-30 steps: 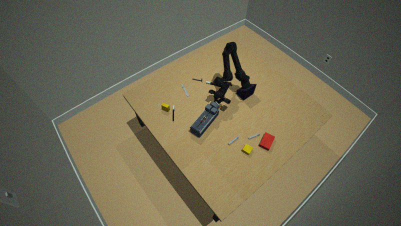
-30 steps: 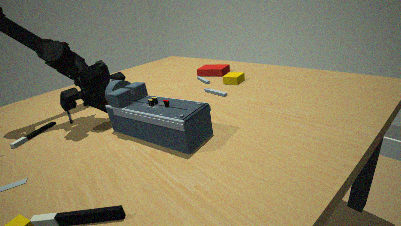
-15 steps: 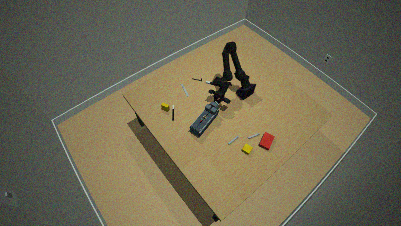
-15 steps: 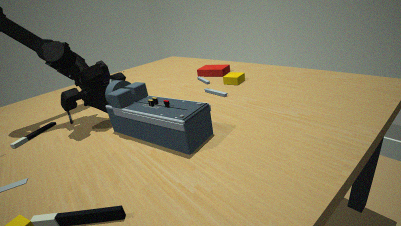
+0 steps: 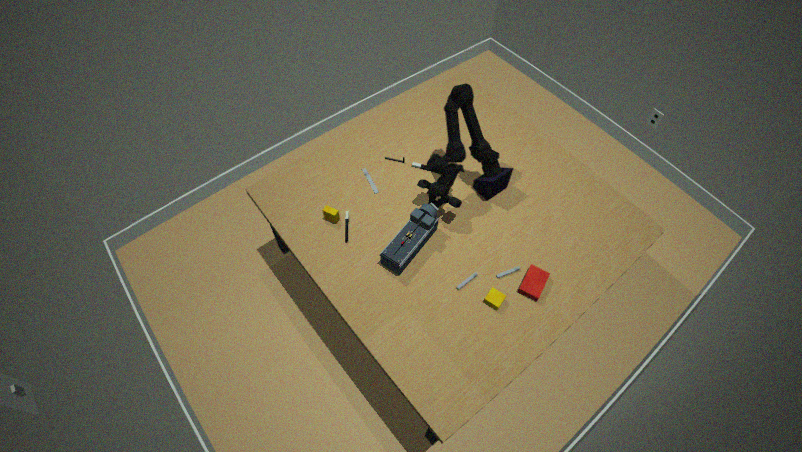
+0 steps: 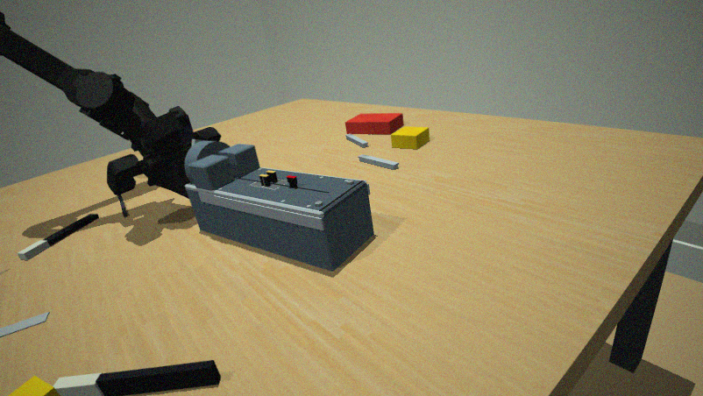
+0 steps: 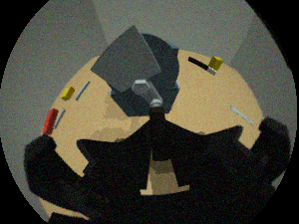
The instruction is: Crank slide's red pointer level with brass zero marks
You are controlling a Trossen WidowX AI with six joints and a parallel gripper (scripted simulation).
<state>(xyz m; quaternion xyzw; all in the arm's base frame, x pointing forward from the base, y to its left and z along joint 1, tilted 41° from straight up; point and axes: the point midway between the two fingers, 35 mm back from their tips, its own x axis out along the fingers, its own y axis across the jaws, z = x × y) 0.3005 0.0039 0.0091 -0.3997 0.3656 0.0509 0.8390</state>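
The dark crank handle lies 20 mm behind my gripper tip, 10 mm to the right of it and 20 mm above it. Also, from my gripper tip: red pointer: 190 mm ahead, 90 mm to the left, 40 mm above; then red block: 170 mm behind, 460 mm to the left, 20 mm below; then grey bar: 120 mm ahead, 290 mm to the right, 40 mm below.
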